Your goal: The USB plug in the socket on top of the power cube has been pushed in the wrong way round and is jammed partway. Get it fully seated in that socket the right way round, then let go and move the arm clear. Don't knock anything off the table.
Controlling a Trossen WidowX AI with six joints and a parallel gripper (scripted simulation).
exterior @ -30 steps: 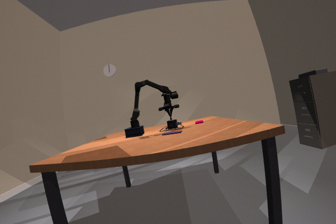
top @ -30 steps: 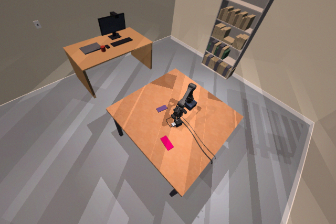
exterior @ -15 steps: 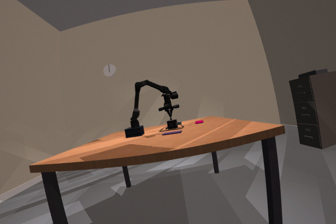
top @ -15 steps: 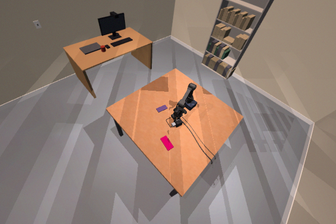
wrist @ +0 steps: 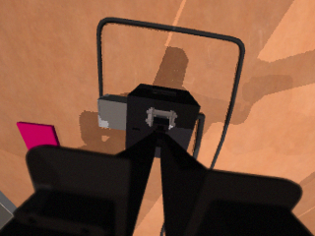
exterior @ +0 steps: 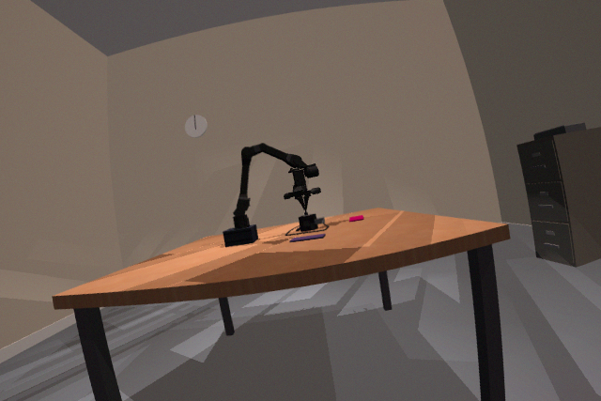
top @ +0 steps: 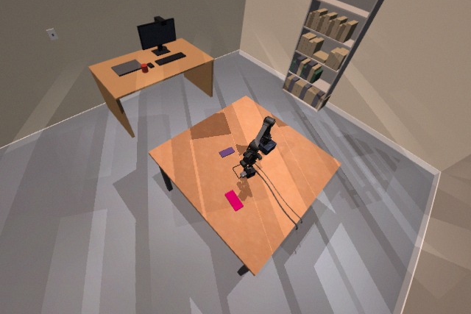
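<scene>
Right now my gripper tip is 20 mm above the usb plug. Also, from my gripper tip: purple flat block 40 mm ahead, 280 mm to the right, 100 mm below; magenta flat block 250 mm ahead, 140 mm to the left, 100 mm below.
</scene>
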